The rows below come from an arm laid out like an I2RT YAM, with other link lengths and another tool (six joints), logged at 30 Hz.
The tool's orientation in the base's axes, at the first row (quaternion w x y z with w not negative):
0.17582 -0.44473 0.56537 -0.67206
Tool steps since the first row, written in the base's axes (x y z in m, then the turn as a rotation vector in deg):
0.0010 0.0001 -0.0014 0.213 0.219 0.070
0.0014 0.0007 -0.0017 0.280 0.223 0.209
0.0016 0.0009 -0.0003 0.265 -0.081 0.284
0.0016 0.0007 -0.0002 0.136 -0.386 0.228
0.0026 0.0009 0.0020 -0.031 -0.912 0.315
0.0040 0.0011 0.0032 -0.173 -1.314 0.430
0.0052 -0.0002 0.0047 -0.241 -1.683 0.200
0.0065 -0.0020 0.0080 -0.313 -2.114 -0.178
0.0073 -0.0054 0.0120 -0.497 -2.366 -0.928
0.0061 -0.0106 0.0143 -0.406 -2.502 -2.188
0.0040 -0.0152 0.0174 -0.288 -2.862 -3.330
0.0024 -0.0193 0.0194 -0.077 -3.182 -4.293
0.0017 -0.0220 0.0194 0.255 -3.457 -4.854
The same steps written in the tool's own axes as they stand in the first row. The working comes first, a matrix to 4 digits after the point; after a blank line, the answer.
The tool's axes in the first row as the columns of a matrix, in the base's axes (used below as rounded here):
-0.5426 -0.2665 0.7966
-0.7392 -0.2989 -0.6035
0.3990 -0.9163 -0.0349

-0.0012 0.0010 0.0008 -0.250 -0.186 0.035
-0.0020 0.0010 0.0008 -0.233 -0.333 0.081
-0.0017 -0.0004 0.0007 0.029 -0.307 0.250
-0.0015 -0.0005 0.0009 0.303 -0.130 0.333
-0.0013 -0.0028 0.0015 0.817 -0.008 0.515
-0.0017 -0.0043 0.0024 1.237 0.045 0.640
-0.0008 -0.0056 0.0041 1.455 0.384 0.817
0.0011 -0.0085 0.0061 1.661 0.878 1.033
0.0048 -0.0113 0.0087 1.648 1.690 1.064
0.0102 -0.0116 0.0108 1.197 2.861 1.263
0.0160 -0.0125 0.0118 0.943 3.983 1.614
0.0207 -0.0126 0.0129 0.681 4.905 2.009
0.0231 -0.0117 0.0140 0.480 5.413 2.459

